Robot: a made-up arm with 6 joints.
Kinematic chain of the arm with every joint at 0, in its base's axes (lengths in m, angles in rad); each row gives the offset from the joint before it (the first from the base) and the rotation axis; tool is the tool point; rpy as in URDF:
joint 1: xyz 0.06 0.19 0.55 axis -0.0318 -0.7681 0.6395
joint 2: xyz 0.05 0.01 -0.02 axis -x
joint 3: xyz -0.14 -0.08 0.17 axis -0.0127 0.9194 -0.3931
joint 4: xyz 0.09 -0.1 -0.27 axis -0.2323 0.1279 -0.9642
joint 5: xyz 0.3 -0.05 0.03 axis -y
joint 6: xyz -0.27 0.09 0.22 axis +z
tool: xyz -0.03 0.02 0 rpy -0.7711 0.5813 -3.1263
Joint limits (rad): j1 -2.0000..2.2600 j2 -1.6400..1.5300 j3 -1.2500..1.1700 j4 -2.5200..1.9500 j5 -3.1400..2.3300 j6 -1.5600..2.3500
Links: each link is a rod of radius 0.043 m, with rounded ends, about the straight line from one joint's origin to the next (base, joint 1, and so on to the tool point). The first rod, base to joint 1, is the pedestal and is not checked.
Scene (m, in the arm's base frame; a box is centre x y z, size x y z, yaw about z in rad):
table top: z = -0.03
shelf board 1: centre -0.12 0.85 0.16 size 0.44 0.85 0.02 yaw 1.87
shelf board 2: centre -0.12 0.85 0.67 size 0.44 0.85 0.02 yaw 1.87
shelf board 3: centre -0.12 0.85 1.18 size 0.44 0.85 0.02 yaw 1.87
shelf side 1: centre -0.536 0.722 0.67 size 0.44 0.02 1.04 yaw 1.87
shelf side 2: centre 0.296 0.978 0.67 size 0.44 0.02 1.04 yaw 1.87
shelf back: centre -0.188 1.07 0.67 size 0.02 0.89 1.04 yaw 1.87
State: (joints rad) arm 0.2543 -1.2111 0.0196 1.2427 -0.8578 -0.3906
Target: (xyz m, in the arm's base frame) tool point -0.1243 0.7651 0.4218
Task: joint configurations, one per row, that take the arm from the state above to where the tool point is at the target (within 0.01 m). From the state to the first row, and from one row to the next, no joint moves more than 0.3 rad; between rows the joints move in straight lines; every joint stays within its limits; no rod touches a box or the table.
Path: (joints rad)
1: 0.1296 -1.2588 0.0814 1.2312 -0.5611 -0.3687
2: 0.0048 -1.3064 0.1432 1.2196 -0.2643 -0.3467
3: -0.1199 -1.3541 0.2050 1.2081 0.0324 -0.3248
4: -0.2446 -1.4017 0.2668 1.1965 0.3292 -0.3028
5: -0.3693 -1.4494 0.3286 1.1850 0.6259 -0.2809
6: -0.4941 -1.4970 0.3904 1.1734 0.9227 -0.2589
7: -0.6188 -1.5447 0.4522 1.1619 1.2194 -0.2370
8: -0.7435 -1.5923 0.5140 1.1503 1.5162 -0.2150
9: -0.8683 -1.6400 0.5758 1.1388 1.8129 -0.1931

